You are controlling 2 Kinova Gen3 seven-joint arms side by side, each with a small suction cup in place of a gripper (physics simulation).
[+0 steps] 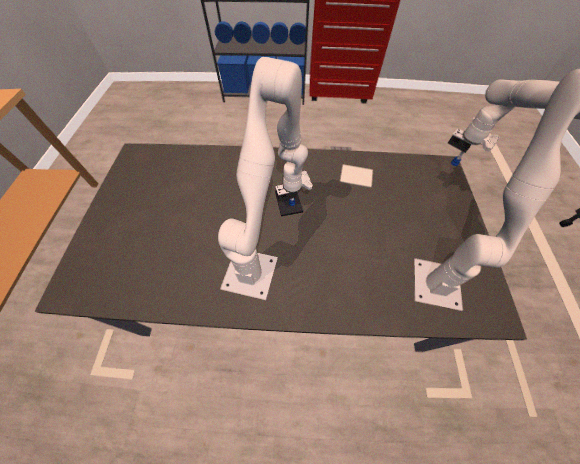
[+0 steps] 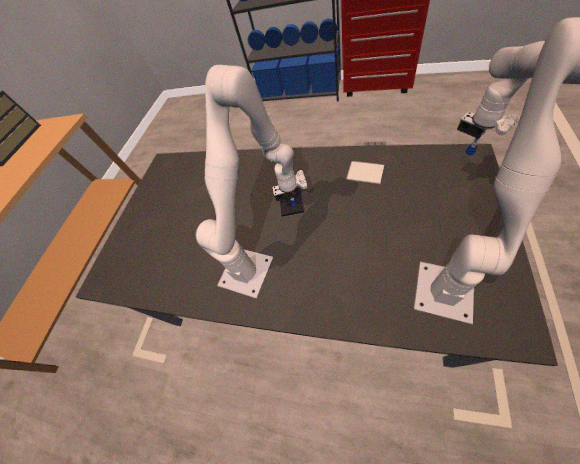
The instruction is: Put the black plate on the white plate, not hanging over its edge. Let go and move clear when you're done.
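Where they show: left hand, tool point: (image 1: pixel 292 204) (image 2: pixel 293 204); right hand, tool point: (image 1: pixel 454 163) (image 2: pixel 470 152); left arm's base, link origin: (image 1: pixel 249 272) (image 2: pixel 245 271); right arm's base, link origin: (image 1: pixel 437 283) (image 2: pixel 444 290).
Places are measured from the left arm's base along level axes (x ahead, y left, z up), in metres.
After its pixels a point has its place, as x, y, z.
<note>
The black plate (image 1: pixel 289 210) {0.315, -0.085, 0.013} (image 2: pixel 292 210) {0.317, -0.096, 0.014} lies on the dark table, its upper edge partly hidden by my left wrist. My left suction cup (image 1: pixel 292 203) (image 2: pixel 293 203) is low over the middle of the black plate and seems to touch it or nearly so; whether it grips the plate does not show. The white plate (image 1: pixel 356 176) {0.595, -0.357, 0.005} (image 2: pixel 365 172) {0.599, -0.358, 0.006} lies flat on the table, up and to the right of the black plate and apart from it, with nothing on it. My right suction cup (image 1: pixel 455 162) (image 2: pixel 470 150) hangs raised near the table's upper right corner and holds nothing.
The dark table (image 1: pixel 345 290) {0.013, -0.372, 0.000} (image 2: pixel 345 295) {0.014, -0.404, 0.000} carries both arm bases (image 1: pixel 267 287) {-0.042, -0.083, 0.001} (image 2: pixel 422 280) {0.138, -0.648, 0.001}. A shelf rack with blue items and a red drawer cabinet (image 1: pixel 350 57) (image 2: pixel 382 50) stand behind it. An orange bench (image 1: pixel 40 200) (image 2: pixel 65 250) is at the left. The left arm's shadow falls between the plates.
</note>
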